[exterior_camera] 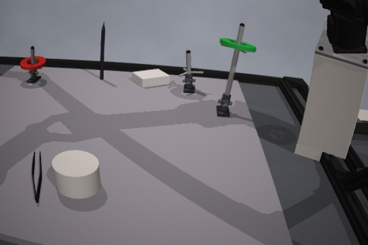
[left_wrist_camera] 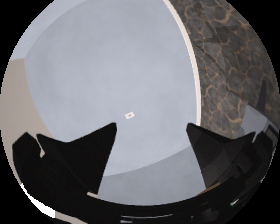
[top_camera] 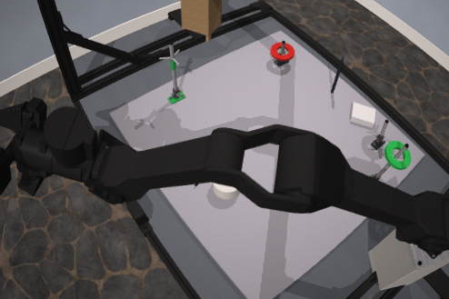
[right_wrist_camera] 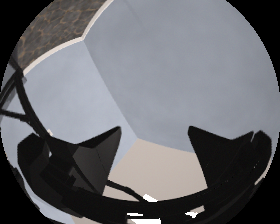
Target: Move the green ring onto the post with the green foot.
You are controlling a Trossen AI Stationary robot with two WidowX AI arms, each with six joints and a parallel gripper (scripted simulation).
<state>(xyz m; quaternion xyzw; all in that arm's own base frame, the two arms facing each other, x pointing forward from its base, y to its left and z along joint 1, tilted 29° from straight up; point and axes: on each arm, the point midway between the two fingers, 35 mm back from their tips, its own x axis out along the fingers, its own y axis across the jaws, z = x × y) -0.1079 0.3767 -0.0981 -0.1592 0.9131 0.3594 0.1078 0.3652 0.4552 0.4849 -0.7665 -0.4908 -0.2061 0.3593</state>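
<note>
My left gripper is now 89 cm to the left of the green ring, 25 cm past it and 16 cm above it. From my left hand the other things lie so: white block 71 cm to the right, 29 cm below, 13 cm behind; then short grey post 80 cm to the right, 24 cm below, 15 cm behind; then dark stick 59 cm to the right, 20 cm below, 15 cm behind.
</note>
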